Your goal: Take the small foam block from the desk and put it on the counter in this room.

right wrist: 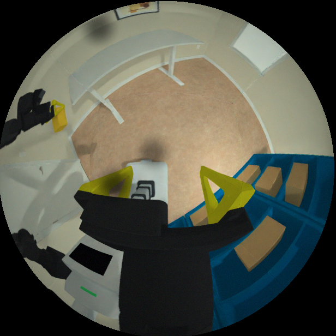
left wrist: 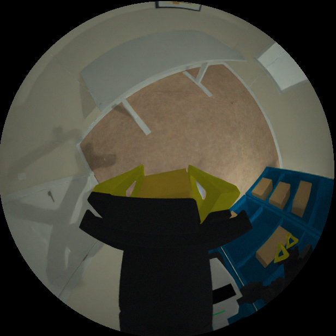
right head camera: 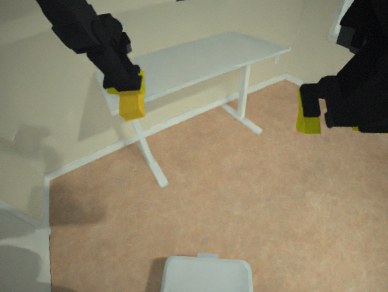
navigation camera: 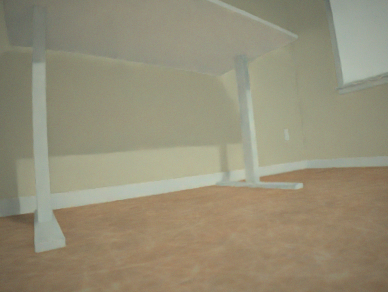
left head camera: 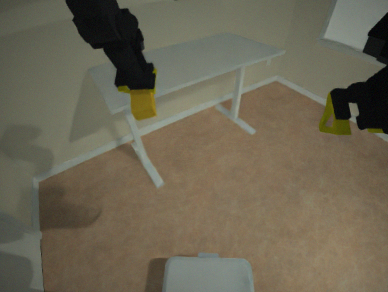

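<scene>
The small yellow-orange foam block is between the fingers of my left gripper, which is shut on it and holds it in the air. In both head views the block overlaps the near left edge of a long white table, which stands against the wall. Whether this table is the desk or the counter I cannot tell. My right gripper is open and empty, out to the right.
The table's T-shaped legs stand on the brown floor. Blue shelving with cardboard boxes is at the right in the wrist views. A white door is at the left. My white base shows at the bottom.
</scene>
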